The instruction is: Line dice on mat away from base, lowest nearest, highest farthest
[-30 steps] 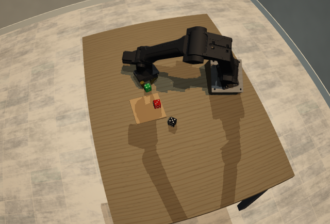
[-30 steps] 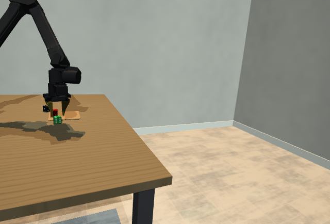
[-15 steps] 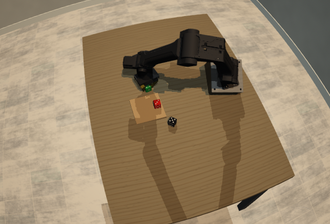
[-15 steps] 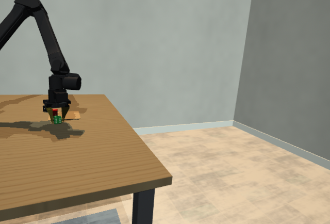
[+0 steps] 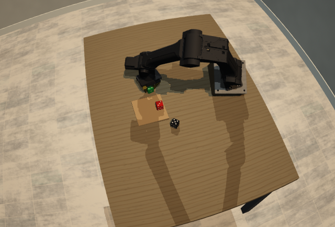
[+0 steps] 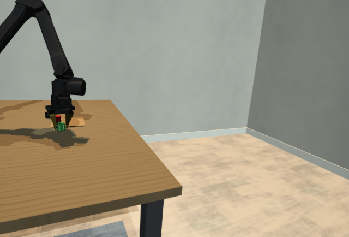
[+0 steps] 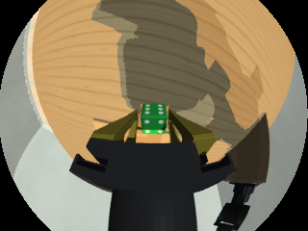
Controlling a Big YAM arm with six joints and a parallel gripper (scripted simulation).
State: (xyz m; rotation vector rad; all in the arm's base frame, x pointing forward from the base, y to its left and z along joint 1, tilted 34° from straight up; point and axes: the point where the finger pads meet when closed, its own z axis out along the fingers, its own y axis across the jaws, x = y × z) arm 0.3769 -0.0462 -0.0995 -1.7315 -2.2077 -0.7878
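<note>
Right now my hand is right at the green die. The rest, counted from my hand: black die: 70 mm behind, 210 mm to the left; then tan mat: 20 mm ahead, 110 mm to the left, 10 mm below; then red die: 30 mm behind, 110 mm to the left, 10 mm above.
</note>
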